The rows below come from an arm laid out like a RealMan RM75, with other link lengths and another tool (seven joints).
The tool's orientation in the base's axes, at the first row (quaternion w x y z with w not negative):
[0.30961, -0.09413, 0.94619, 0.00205]
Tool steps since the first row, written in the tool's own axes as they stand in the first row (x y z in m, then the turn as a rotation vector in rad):
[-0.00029, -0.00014, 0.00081, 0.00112, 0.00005, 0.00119]
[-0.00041, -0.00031, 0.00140, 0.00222, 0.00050, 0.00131]
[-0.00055, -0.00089, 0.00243, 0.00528, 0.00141, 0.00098]
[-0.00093, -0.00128, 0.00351, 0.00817, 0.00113, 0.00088]
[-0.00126, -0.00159, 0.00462, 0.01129, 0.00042, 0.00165]
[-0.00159, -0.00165, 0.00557, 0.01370, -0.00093, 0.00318]
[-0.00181, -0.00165, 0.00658, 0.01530, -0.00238, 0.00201]
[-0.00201, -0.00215, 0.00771, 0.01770, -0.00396, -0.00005]
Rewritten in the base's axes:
[0.00073, -0.00004, -0.00048, -0.00020, -0.00007, -0.00162]
[0.00120, -0.00014, -0.00087, -0.00108, 0.00018, -0.00239]
[0.00202, -0.00063, -0.00159, -0.00385, 0.00051, -0.00396]
[0.00302, -0.00087, -0.00222, -0.00615, -0.00028, -0.00556]
[0.00399, -0.00105, -0.00291, -0.00803, -0.00148, -0.00798]
[0.00481, -0.00099, -0.00348, -0.00880, -0.00314, -0.01055]
[0.00558, -0.00089, -0.00417, -0.01049, -0.00492, -0.01047]
[0.00649, -0.00128, -0.00494, -0.01331, -0.00702, -0.01012]

